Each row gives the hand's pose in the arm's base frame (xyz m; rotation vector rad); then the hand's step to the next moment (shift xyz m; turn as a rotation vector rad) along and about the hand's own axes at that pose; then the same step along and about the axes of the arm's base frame.
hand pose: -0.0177 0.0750 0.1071 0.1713 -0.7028 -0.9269
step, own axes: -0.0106 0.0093 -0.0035 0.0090 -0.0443 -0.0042
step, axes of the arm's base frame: 0.0042 0.0134 -0.0038 -0.0237 -0.0345 -0.0177
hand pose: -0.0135 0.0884 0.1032 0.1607 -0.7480 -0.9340
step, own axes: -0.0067 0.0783 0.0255 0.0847 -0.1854 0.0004
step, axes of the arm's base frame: 0.0335 0.0571 0.0494 -0.0934 -0.1774 -0.0366
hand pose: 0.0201 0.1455 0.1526 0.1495 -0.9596 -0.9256
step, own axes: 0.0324 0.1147 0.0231 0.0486 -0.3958 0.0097
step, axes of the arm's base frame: 0.0602 0.0539 0.0906 -0.2374 -0.2794 -0.1572
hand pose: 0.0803 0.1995 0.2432 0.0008 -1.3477 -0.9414
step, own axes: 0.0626 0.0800 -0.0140 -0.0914 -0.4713 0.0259
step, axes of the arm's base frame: 0.0525 0.0090 0.0876 -0.2835 -0.2402 -0.3051
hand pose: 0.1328 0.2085 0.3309 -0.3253 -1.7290 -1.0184
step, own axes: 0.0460 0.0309 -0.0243 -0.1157 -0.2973 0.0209
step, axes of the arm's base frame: 0.0168 -0.0115 0.0570 -0.1580 -0.1334 -0.2438
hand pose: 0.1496 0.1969 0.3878 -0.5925 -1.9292 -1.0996
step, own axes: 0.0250 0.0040 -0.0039 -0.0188 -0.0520 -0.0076
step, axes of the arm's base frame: -0.0093 -0.0013 0.0238 -0.0237 -0.0330 -0.0382
